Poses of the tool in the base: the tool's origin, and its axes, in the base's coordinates. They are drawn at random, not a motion.
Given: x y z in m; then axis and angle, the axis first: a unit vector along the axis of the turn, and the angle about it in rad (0 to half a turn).
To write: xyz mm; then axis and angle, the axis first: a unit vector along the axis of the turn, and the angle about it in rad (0 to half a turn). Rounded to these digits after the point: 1 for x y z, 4 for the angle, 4 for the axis.
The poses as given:
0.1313, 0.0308, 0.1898, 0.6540, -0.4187, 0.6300, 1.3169
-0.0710, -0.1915, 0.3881, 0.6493, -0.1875, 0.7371, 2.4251
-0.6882, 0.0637, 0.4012, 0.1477, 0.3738, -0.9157, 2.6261
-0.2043, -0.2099, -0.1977, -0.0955, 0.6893, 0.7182, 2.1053
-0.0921, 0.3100, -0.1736, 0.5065, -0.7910, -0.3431, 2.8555
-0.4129, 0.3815, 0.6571, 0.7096, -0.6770, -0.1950, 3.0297
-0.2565, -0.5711, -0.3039, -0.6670, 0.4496, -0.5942, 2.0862
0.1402, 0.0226, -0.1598, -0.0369, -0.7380, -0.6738, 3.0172
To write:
131.3, 30.8, 189.8, 0.6540, -0.4187, 0.6300, 1.3169
-71.0, -191.5, 388.1, 0.6493, -0.1875, 0.7371, 2.4251
-688.2, 63.7, 401.2, 0.1477, 0.3738, -0.9157, 2.6261
-204.3, -209.9, -197.7, -0.0955, 0.6893, 0.7182, 2.1053
-92.1, 310.0, -173.6, 0.5065, -0.7910, -0.3431, 2.8555
-412.9, 381.5, 657.1, 0.7096, -0.6770, -0.1950, 3.0297
-256.5, -571.1, -303.9, -0.6670, 0.4496, -0.5942, 2.0862
140.2, 22.6, -159.8, -0.0369, -0.7380, -0.6738, 3.0172

